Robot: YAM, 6 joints.
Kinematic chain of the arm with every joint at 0, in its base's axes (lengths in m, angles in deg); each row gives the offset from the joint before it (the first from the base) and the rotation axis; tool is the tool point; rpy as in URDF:
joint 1: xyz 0 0 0.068 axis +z
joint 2: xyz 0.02 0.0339 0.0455 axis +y
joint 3: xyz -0.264 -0.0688 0 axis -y
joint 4: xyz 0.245 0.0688 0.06 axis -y
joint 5: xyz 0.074 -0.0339 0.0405 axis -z
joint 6: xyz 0.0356 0 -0.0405 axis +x
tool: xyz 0 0 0 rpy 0 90 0
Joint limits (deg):
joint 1: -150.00..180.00
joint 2: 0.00..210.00
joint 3: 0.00..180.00
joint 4: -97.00..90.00
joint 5: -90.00..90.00
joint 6: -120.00..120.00
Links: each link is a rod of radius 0.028 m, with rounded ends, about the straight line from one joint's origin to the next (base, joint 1, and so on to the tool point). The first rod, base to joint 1, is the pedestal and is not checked.
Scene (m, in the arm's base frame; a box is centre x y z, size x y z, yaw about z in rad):
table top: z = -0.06
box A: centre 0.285 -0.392 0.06 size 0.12 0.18 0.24 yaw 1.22
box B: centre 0.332 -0.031 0 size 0.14 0.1 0.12 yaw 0.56
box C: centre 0.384 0.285 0 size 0.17 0.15 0.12 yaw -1.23
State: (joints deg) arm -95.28 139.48 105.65 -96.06 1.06 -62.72
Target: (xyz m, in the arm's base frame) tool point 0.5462 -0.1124 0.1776
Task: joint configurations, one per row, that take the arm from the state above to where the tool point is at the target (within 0.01 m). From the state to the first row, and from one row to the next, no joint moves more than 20 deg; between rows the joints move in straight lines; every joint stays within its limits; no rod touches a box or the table.
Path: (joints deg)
1: -106.22 135.76 120.52 -83.61 18.85 -72.37
2: -117.17 132.04 135.39 -71.15 36.64 -82.02
3: -128.11 128.33 150.26 -58.70 54.42 -91.67
4: -139.06 124.61 165.13 -46.24 72.21 -101.32
5: -150.00 120.89 180.00 -33.79 90.00 -110.97
6: -130.27 125.19 174.87 -36.41 76.59 -104.07
7: -110.54 129.49 169.74 -39.04 63.19 -97.18
8: -90.80 133.80 164.61 -41.66 49.78 -90.29
9: -71.07 138.10 159.48 -44.29 36.38 -83.40
10: -51.34 142.40 154.35 -46.91 22.97 -76.50
11: -31.61 146.70 149.22 -49.53 9.57 -69.61
12: -11.87 151.00 144.09 -52.16 -3.84 -62.72

